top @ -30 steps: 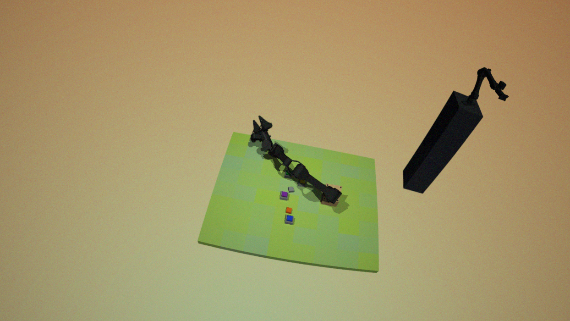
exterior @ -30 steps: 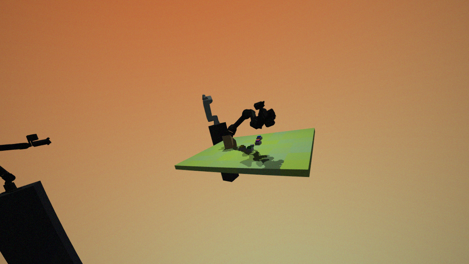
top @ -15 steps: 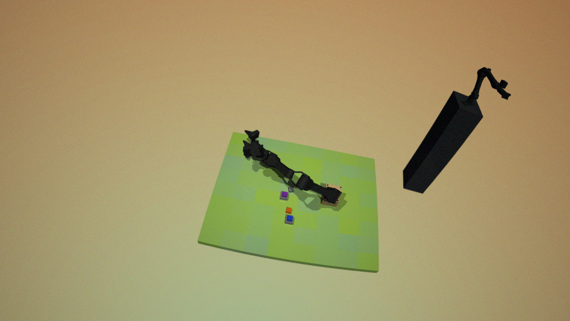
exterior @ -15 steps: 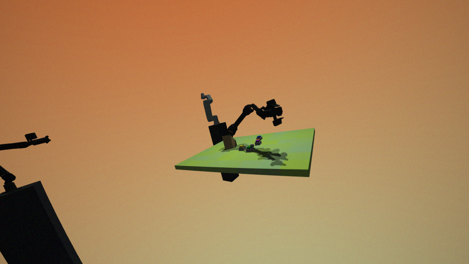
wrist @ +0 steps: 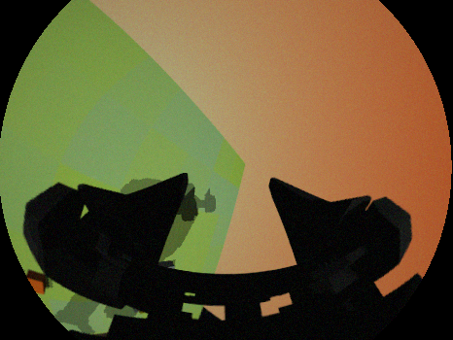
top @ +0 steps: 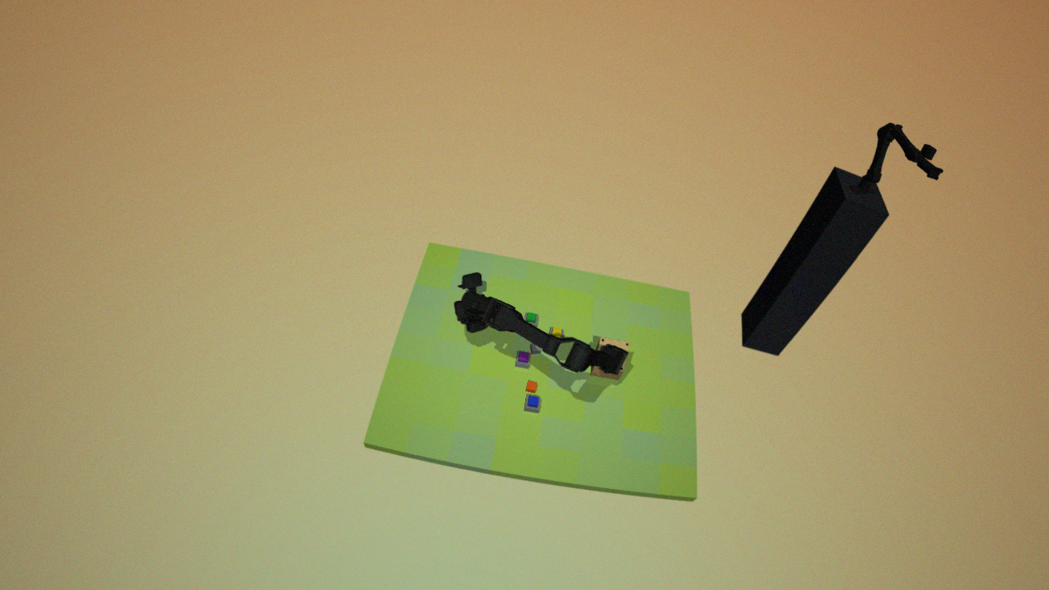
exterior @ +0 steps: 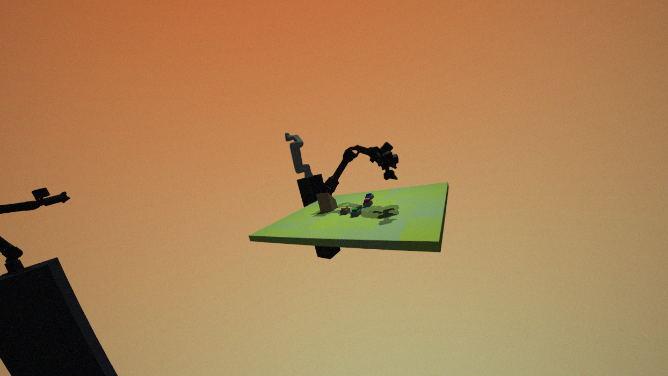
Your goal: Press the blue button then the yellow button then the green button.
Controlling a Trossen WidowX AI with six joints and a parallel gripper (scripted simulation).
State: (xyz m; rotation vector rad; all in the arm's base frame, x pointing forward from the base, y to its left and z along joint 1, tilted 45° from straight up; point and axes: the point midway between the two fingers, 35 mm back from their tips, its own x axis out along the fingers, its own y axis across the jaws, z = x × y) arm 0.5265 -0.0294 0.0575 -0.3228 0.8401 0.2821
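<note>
My gripper tip is 320 mm past the blue button, 210 mm to the right of it and 160 mm above it. The rest, counted from my gripper tip: grey block 280 mm behind, 180 mm below, 10 mm to the right; then green button 240 mm behind, 160 mm below, 120 mm to the right; then purple button 250 mm behind, 160 mm below, 60 mm to the left.
</note>
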